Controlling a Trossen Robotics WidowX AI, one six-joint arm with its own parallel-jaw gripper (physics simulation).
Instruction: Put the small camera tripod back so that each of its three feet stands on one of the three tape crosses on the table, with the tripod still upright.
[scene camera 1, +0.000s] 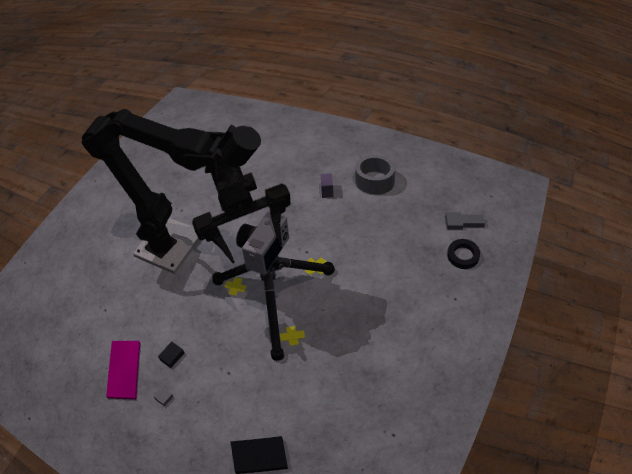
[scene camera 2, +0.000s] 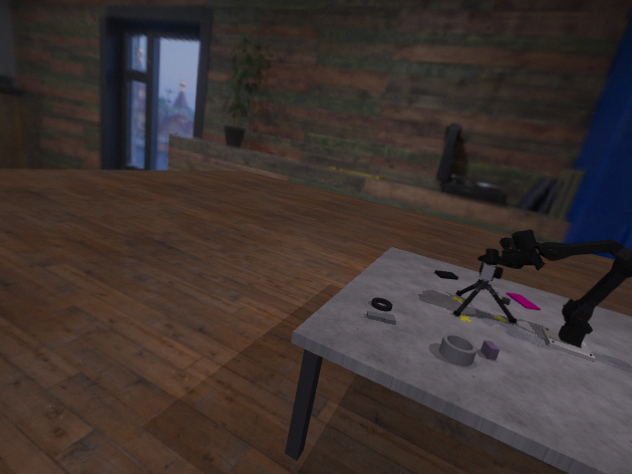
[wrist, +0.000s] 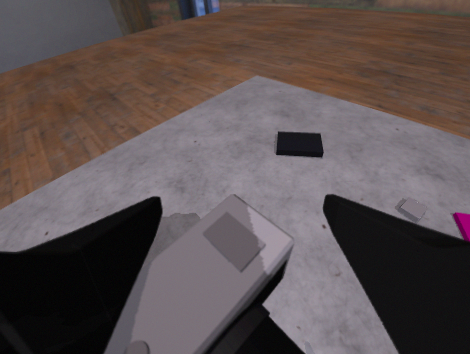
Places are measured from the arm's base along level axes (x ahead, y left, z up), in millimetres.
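Pixels of known places: gripper, fingertip midpoint: (scene camera 1: 257, 253) (scene camera 2: 485, 259) (wrist: 243, 203); arm's base at its link origin: (scene camera 1: 160, 244) (scene camera 2: 569, 341).
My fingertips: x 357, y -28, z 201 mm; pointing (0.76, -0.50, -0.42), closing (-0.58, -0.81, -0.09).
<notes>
For each thing: its middle in the pictures, then the offset to it from my fingertips. "pt": a spot on its surface instead.
- left cross at the middle of its body: (scene camera 1: 235, 286) dy +37, dx -124, dz -214 mm
- right cross at a spot on its surface: (scene camera 1: 310, 269) pt dy +128, dx +17, dz -163 mm
- front cross at the middle of its body: (scene camera 1: 292, 335) dy -5, dx +58, dz -214 mm
- magenta block at the middle of its body: (scene camera 1: 123, 369) (scene camera 2: 522, 301) dy -295, dx -196, dz -211 mm
- black slab at the middle of its body: (scene camera 1: 258, 455) (wrist: 298, 143) (scene camera 2: 446, 274) dy -282, dx +168, dz -207 mm
- grey ring at the middle of its body: (scene camera 1: 375, 174) (scene camera 2: 457, 349) dy +488, dx -28, dz -190 mm
- purple block at the middle of its body: (scene camera 1: 326, 185) (scene camera 2: 489, 350) dy +394, dx -113, dz -194 mm
- black ring at the middle of its body: (scene camera 1: 463, 253) (scene camera 2: 381, 304) dy +373, dx +276, dz -207 mm
- grey piece at the middle of its body: (scene camera 1: 465, 220) (scene camera 2: 381, 317) dy +473, dx +237, dz -207 mm
The black tripod (scene camera 1: 272, 311) (scene camera 2: 468, 302) stands upright, with a grey camera (scene camera 1: 259, 251) (scene camera 2: 487, 272) (wrist: 200, 295) on top. Three yellow tape crosses lie beneath: the left cross (scene camera 1: 235, 286), the right cross (scene camera 1: 310, 270) and the front cross (scene camera 1: 292, 335). In scene camera 1, the left foot rests left of its cross, the right foot at the outer edge of its cross under the leg, and the front foot below and left of its cross. My gripper (scene camera 1: 255, 250) (wrist: 243, 203) is open, its fingers on either side of the camera, holding nothing. Finger contact with the camera is unclear.
A magenta block (scene camera 1: 123, 369) (scene camera 2: 523, 301), two small blocks and a black slab (scene camera 1: 259, 454) (scene camera 2: 446, 275) (wrist: 299, 144) lie near the front. A grey ring (scene camera 1: 375, 184) (scene camera 2: 457, 351), purple block (scene camera 1: 326, 185) (scene camera 2: 490, 350), black ring (scene camera 1: 451, 259) and grey piece (scene camera 1: 463, 221) lie further off.
</notes>
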